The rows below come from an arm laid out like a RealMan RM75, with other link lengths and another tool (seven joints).
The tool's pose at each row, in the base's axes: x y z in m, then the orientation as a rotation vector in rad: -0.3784 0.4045 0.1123 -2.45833 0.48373 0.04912; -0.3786 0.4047 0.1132 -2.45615 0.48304 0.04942; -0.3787 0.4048 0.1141 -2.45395 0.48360 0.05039; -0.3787 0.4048 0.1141 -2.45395 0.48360 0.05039; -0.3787 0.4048 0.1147 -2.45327 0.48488 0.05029; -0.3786 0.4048 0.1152 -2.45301 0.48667 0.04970; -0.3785 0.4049 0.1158 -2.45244 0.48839 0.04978; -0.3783 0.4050 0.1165 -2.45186 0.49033 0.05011; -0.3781 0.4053 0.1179 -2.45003 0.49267 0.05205; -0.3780 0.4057 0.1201 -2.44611 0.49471 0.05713; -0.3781 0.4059 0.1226 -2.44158 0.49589 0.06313; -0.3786 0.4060 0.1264 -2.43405 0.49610 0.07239; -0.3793 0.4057 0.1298 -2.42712 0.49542 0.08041; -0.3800 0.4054 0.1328 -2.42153 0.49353 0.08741; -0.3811 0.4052 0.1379 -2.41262 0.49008 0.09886; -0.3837 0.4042 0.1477 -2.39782 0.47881 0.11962
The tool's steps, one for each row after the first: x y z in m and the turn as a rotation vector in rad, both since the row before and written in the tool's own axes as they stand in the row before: -0.0004 -0.0006 -0.0006 0.00216 -0.00074 -0.00015; -0.0003 -0.0006 -0.0007 0.00191 -0.00088 0.00090; 0.0000 0.0000 0.0000 0.00000 0.00000 0.00000; -0.0001 -0.0003 -0.0005 0.00051 0.00030 0.00097; 0.0000 -0.0003 -0.0004 0.00011 0.00085 0.00116; 0.0000 -0.0005 -0.0004 0.00032 0.00031 0.00131; 0.0000 -0.0005 -0.0005 0.00026 0.00019 0.00153; -0.0001 -0.0011 -0.0009 0.00116 -0.00103 0.00236; -0.0004 -0.0016 -0.0015 0.00273 -0.00366 0.00316; -0.0006 -0.0016 -0.0019 0.00327 -0.00464 0.00286; -0.0011 -0.0021 -0.0030 0.00576 -0.00770 0.00334; -0.0011 -0.0015 -0.0029 0.00546 -0.00699 0.00234; -0.0011 -0.0013 -0.0026 0.00447 -0.00640 0.00107; -0.0019 -0.0025 -0.0042 0.00708 -0.01055 0.00148; -0.0040 -0.0042 -0.0084 0.01198 -0.02038 -0.00103
